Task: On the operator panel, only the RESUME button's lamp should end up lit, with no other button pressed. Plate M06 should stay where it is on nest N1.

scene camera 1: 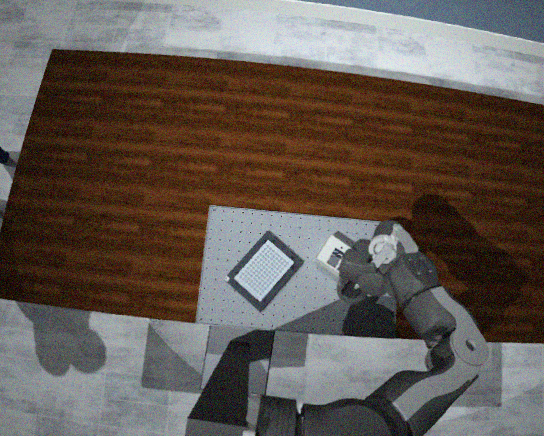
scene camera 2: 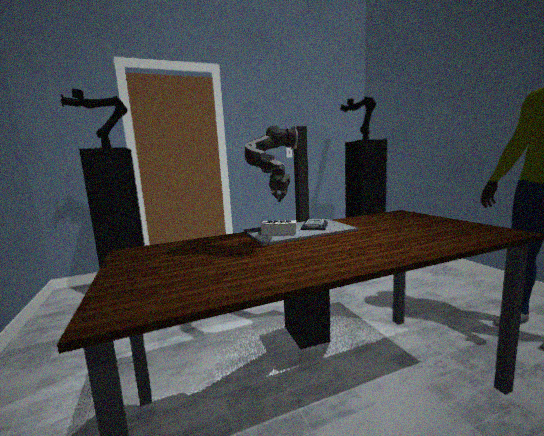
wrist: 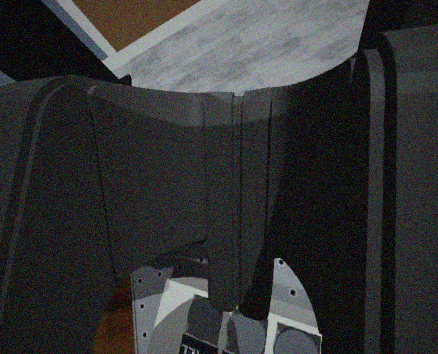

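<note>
The operator panel [scene camera 1: 327, 252] [scene camera 2: 278, 228] [wrist: 172, 292] is a pale box with dark labels, partly hidden by the arm in the overhead view. In the wrist view, parts of its round buttons and a dark label show below the fingers; I cannot tell which button is RESUME or whether any lamp is lit. Plate M06 [scene camera 1: 265, 270] [scene camera 2: 316, 223], a white gridded plate, lies in the dark frame of nest N1 [scene camera 1: 284, 247]. My gripper [scene camera 2: 279, 199] [wrist: 247, 201] is shut and empty, fingers pointing down, above the panel. Its fingertips are hidden in the overhead view.
The panel and nest stand on a grey perforated board [scene camera 1: 215, 260] [scene camera 2: 340, 228] at the edge of the brown table [scene camera 1: 125, 175] [scene camera 2: 200, 280]. The nest is to the left of the panel in the overhead view. A person [scene camera 2: 530, 150] stands beyond the table's right end in the second scene view.
</note>
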